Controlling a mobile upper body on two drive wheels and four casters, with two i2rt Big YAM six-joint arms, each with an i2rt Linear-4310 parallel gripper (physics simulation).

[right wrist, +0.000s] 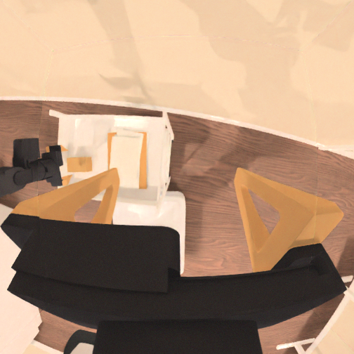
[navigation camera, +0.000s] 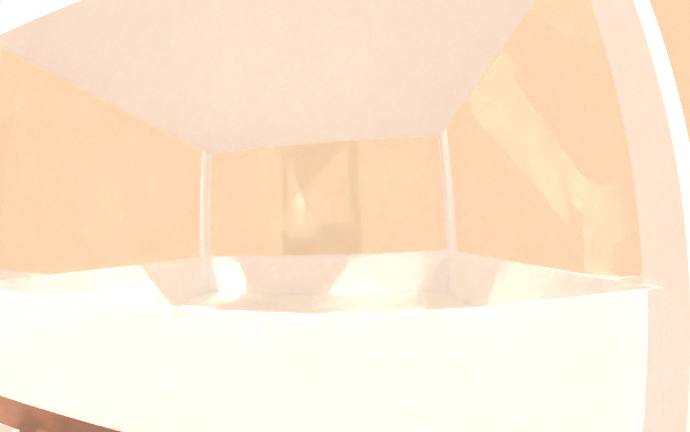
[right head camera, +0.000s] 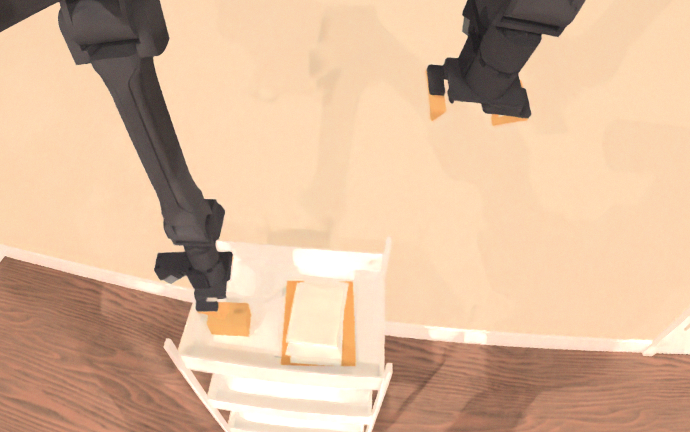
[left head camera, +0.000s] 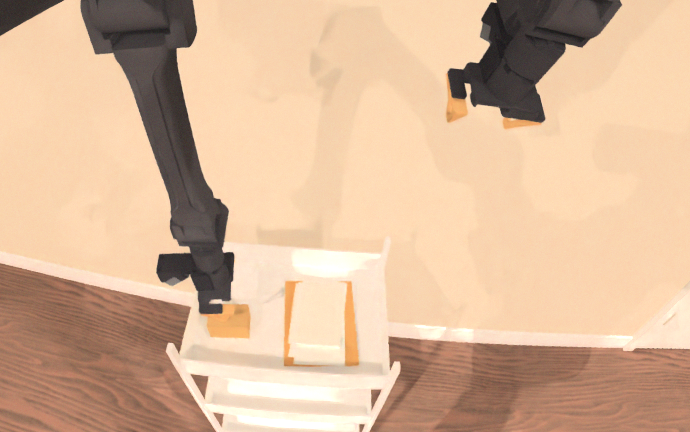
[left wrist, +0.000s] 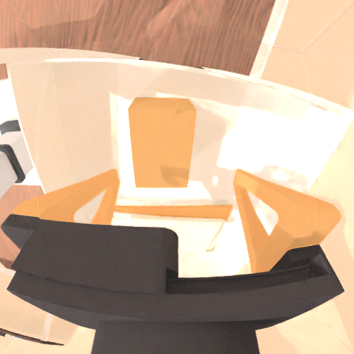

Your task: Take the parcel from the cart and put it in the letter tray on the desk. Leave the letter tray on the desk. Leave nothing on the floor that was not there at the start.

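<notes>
The parcel, an orange-brown box, stands on the top shelf of the white cart. My left gripper is open above the cart, right by the parcel. In the left wrist view, the parcel shows ahead of and between the spread orange fingers, with none of it gripped. In the head views my left wrist partly hides those fingers. My right gripper is open and empty, away from the cart. The desk and the letter tray cannot be made out.
A white paper stack lies on an orange sheet beside the parcel. The cart has raised rims and corner posts. A wall stands behind it. A pale rounded surface adjoins the cart.
</notes>
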